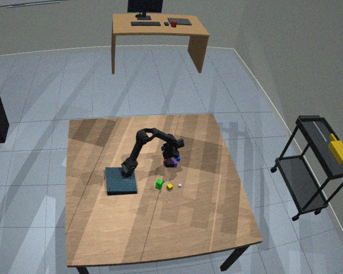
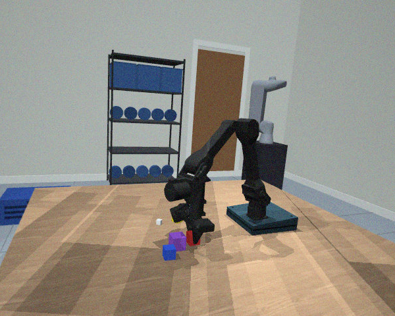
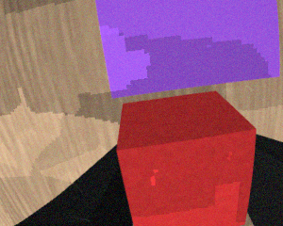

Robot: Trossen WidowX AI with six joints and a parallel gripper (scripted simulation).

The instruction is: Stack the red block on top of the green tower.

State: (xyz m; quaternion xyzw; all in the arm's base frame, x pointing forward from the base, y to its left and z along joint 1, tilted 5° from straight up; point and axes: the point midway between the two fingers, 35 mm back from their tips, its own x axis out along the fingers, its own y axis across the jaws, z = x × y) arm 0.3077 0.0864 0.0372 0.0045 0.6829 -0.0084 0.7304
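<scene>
Now: gripper tip 50 mm short of the purple block and 10 mm to the left of it. Round my gripper tip: red block: 10 mm above; small grey block: 150 mm to the right, 50 mm behind, 10 mm below; blue block: 100 mm ahead, 40 mm to the left.
</scene>
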